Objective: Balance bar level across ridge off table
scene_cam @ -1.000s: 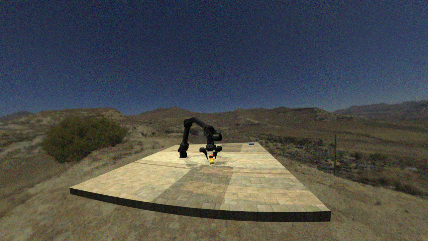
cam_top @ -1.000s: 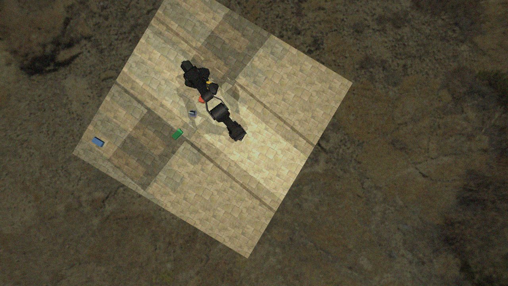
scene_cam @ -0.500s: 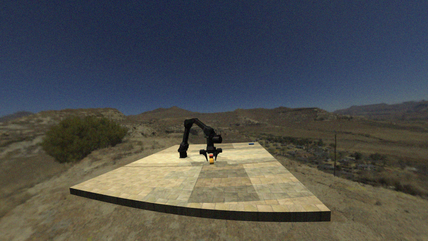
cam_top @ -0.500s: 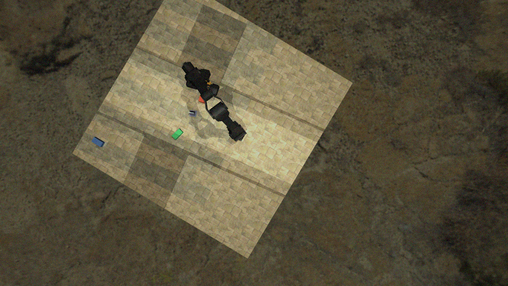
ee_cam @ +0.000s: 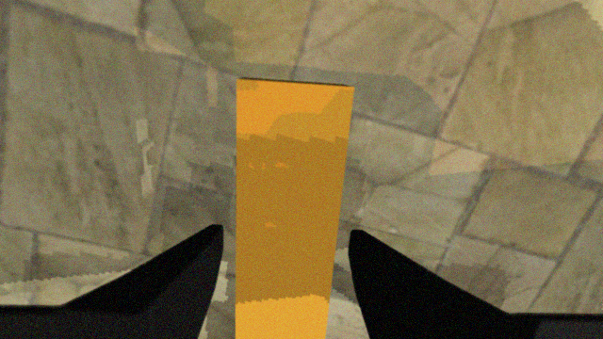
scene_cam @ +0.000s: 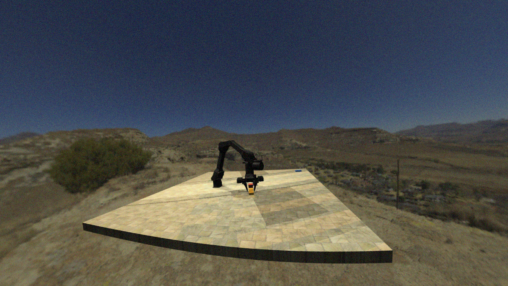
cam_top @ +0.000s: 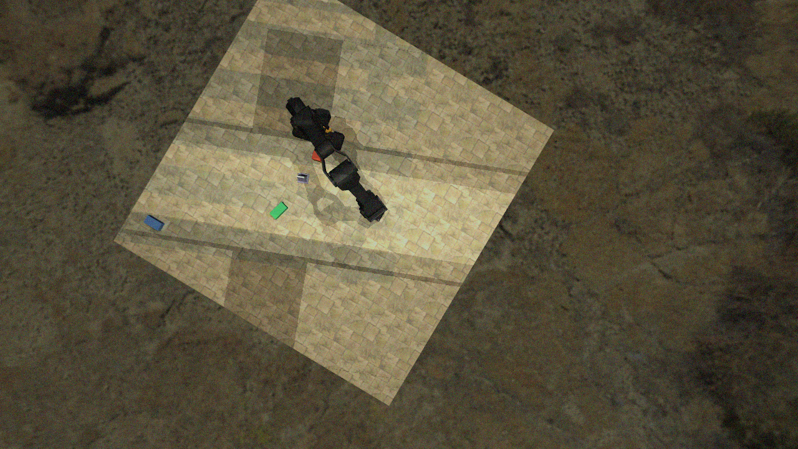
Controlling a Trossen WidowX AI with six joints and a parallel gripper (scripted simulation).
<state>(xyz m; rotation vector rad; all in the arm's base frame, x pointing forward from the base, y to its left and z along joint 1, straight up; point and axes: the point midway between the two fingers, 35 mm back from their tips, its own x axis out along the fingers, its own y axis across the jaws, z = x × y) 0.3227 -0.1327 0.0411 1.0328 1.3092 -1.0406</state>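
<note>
The grey ridge block is 17 cm to the left of my gripper tip and 3 cm above it. From my gripper tip the other things lie so: orange bar (4 cm to the left, 1 cm behind, 1 cm above); blue block (63 cm to the left, 42 cm ahead); green block (33 cm to the left, 1 cm ahead).
</note>
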